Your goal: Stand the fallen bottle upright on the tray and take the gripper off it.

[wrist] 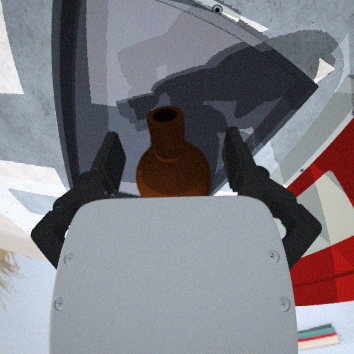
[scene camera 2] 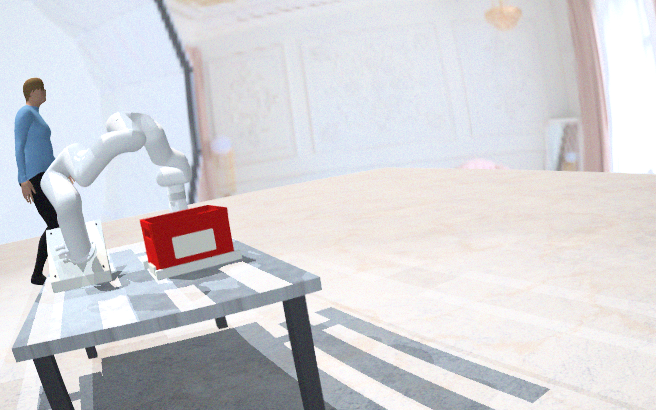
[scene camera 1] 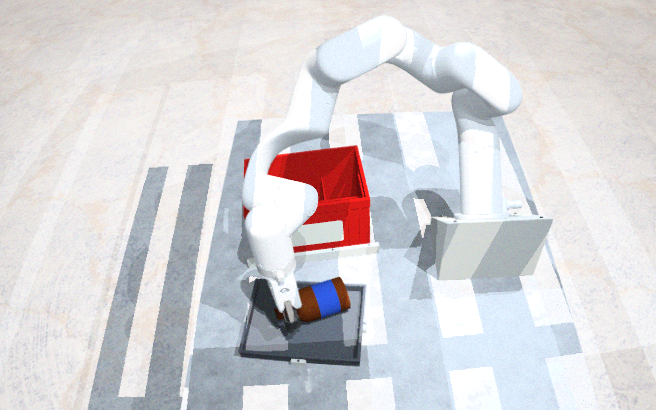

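Pixels of known places: gripper, fingertip midpoint: (wrist: 171,141) (scene camera 1: 287,310); arm's base, link origin: (scene camera 2: 79,248) (scene camera 1: 481,217).
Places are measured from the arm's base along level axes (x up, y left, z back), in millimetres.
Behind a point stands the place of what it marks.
The brown bottle with a blue band (scene camera 1: 327,299) {x -46, y 138, z -361 mm} (wrist: 172,175) {x -53, y 132, z -436 mm} lies on its side on the dark tray (scene camera 1: 325,345) {x -113, y 210, z -376 mm} (wrist: 95,120) {x -112, y 211, z -435 mm}. In scene camera 1 its neck end is at the left, partly hidden by the fingers, and its base points right. My gripper (scene camera 1: 290,317) {x -78, y 135, z -448 mm} (wrist: 171,141) {x -78, y 135, z -448 mm} is open, at the neck end of the bottle. In the wrist view one black finger stands on each side of the neck and shoulder, with a gap on both sides. The gripper's housing hides the lower bottle there. The bottle and tray do not show in scene camera 2.
A red crate (scene camera 1: 357,220) {x -6, y -37, z -278 mm} (scene camera 2: 160,250) {x -29, y -223, z -270 mm} (wrist: 325,280) {x 34, y -33, z -402 mm} stands on a pale base beside the tray, close behind the gripper in scene camera 1. The arm's mounting block (scene camera 1: 495,250) {x -16, y 84, z 11 mm} is at the right. A person (scene camera 2: 35,140) stands behind the arm in scene camera 2.
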